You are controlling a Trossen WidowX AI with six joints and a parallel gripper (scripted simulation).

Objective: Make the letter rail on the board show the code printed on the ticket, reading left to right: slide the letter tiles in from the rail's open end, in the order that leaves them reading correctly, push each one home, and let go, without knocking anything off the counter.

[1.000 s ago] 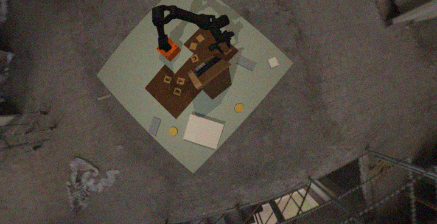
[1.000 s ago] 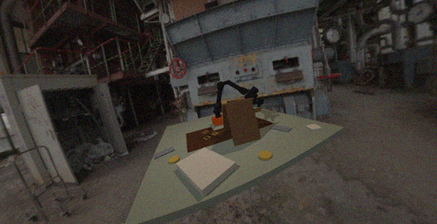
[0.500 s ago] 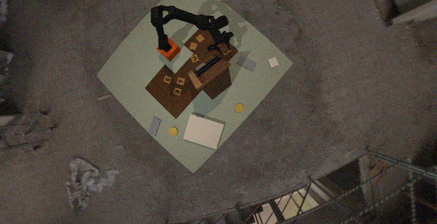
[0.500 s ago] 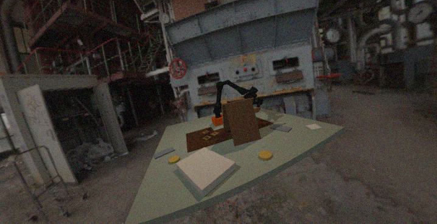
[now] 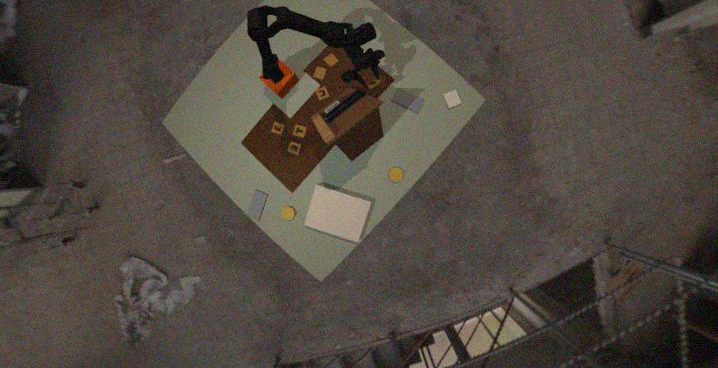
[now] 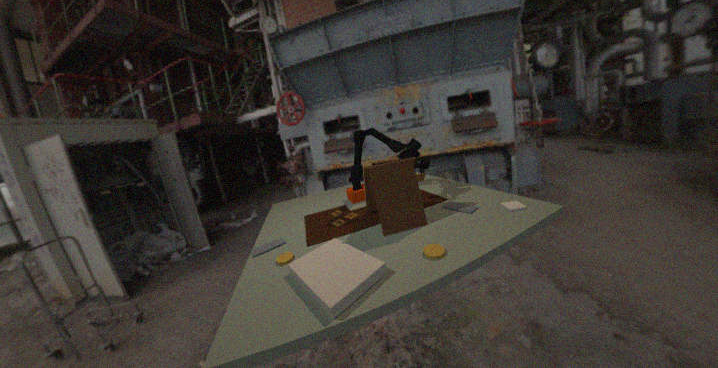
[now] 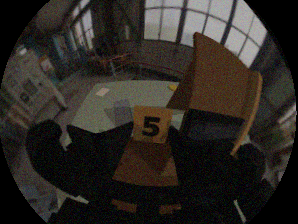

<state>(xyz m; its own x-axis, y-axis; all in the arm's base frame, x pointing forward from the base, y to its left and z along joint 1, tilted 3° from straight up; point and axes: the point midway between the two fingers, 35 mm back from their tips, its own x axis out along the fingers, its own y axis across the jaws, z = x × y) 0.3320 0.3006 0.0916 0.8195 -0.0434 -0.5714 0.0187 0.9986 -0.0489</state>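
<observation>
My gripper tip is 19 cm to the left of the white ticket, 9 cm above it and 6 cm past it. Round my gripper tip: tan tile (28 cm behind, 15 cm below, 3 cm to the right); white slab (49 cm to the right, 34 cm ahead, 14 cm below); brown mat (26 cm to the right, 16 cm below, 16 cm behind).
</observation>
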